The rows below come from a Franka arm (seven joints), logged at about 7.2 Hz.
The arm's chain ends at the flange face. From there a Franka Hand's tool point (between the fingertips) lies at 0.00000 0.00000 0.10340 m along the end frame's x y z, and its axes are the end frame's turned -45 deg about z.
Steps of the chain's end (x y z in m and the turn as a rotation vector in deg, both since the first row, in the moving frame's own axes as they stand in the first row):
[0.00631 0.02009 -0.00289 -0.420 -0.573 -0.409]
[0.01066 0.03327 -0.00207 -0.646 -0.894 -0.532]
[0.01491 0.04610 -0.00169 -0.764 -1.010 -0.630]
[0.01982 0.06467 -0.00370 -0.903 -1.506 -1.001]
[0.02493 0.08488 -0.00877 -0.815 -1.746 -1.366]
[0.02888 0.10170 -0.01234 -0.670 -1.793 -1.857]
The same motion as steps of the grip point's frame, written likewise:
[-0.01101 0.01848 -0.00290 0.108 -0.702 -0.409]
[-0.01795 0.03076 -0.00209 0.175 -1.089 -0.532]
[-0.02432 0.04284 -0.00172 0.174 -1.254 -0.630]
[-0.03479 0.05900 -0.00375 0.426 -1.703 -1.001]
[-0.04567 0.07650 -0.00883 0.658 -1.811 -1.366]
[-0.05466 0.09095 -0.01240 0.794 -1.742 -1.857]

